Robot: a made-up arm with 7 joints. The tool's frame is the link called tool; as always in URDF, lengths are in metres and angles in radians.
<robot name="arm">
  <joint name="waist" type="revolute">
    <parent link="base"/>
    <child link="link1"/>
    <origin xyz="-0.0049 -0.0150 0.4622" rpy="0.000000 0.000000 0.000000"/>
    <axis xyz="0 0 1"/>
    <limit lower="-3.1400" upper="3.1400" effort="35" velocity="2.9"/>
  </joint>
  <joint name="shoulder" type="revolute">
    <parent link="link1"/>
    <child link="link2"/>
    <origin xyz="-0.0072 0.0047 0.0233" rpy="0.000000 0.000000 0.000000"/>
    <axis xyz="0 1 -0.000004"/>
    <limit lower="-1.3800" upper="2.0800" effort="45" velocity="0.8"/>
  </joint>
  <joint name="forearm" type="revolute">
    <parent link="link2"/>
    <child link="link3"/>
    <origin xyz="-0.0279 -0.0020 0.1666" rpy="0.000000 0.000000 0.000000"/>
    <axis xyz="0 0 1"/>
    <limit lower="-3.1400" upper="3.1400" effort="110" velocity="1.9"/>
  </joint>
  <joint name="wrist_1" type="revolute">
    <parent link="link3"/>
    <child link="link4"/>
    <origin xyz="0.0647 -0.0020 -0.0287" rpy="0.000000 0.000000 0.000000"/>
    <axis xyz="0 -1 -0.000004"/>
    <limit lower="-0.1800" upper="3.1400" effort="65" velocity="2.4"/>
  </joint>
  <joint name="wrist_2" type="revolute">
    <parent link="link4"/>
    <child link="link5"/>
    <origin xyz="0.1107 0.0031 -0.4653" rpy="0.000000 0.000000 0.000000"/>
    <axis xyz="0 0.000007 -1"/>
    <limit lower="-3.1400" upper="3.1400" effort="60" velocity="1.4"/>
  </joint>
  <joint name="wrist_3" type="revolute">
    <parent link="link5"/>
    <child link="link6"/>
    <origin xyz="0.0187 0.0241 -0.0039" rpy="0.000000 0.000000 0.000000"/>
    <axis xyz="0 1 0.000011"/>
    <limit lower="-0.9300" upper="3.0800" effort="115" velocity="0.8"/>
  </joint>
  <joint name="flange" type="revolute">
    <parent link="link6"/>
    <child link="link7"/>
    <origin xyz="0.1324 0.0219 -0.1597" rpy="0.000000 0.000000 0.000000"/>
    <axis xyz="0 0.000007 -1"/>
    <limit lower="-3.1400" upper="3.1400" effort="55" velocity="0.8"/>
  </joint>
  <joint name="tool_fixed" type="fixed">
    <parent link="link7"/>
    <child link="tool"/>
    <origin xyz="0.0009 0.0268 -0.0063" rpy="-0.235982 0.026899 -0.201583"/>
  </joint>
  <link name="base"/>
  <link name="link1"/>
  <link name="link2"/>
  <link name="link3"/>
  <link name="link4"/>
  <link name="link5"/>
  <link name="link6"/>
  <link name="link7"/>
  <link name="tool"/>
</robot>
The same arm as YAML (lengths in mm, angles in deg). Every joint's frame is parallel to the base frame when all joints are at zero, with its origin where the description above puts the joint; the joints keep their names.
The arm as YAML. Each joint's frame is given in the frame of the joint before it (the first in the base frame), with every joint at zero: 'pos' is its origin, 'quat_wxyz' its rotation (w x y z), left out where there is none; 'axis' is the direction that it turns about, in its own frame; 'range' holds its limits. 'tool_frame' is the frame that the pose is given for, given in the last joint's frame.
length_unit: mm
angle_unit: deg
joints:
  - joint: waist
    pos: [-4.9, -15.0, 462.2]
    axis: [0.0, 0.0, 1.0]
    range: [-179.91, 179.91]
  - joint: shoulder
    pos: [-7.2, 4.7, 23.3]
    axis: [0.0, 1.0, 0.0]
    range: [-79.07, 119.18]
  - joint: forearm
    pos: [-27.9, -2.0, 166.6]
    axis: [0.0, 0.0, 1.0]
    range: [-179.91, 179.91]
  - joint: wrist_1
    pos: [64.7, -2.0, -28.7]
    axis: [0.0, -1.0, 0.0]
    range: [-10.31, 179.91]
  - joint: wrist_2
    pos: [110.7, 3.1, -465.3]
    axis: [0.0, 0.0, -1.0]
    range: [-179.91, 179.91]
  - joint: wrist_3
    pos: [18.7, 24.1, -3.9]
    axis: [0.0, 1.0, 0.0]
    range: [-53.29, 176.47]
  - joint: flange
    pos: [132.4, 21.9, -159.7]
    axis: [0.0, 0.0, -1.0]
    range: [-179.91, 179.91]
tool_frame:
  pos: [0.9, 26.8, -6.3]
  quat_wxyz: [0.988077, -0.115766, 0.025132, -0.098337]

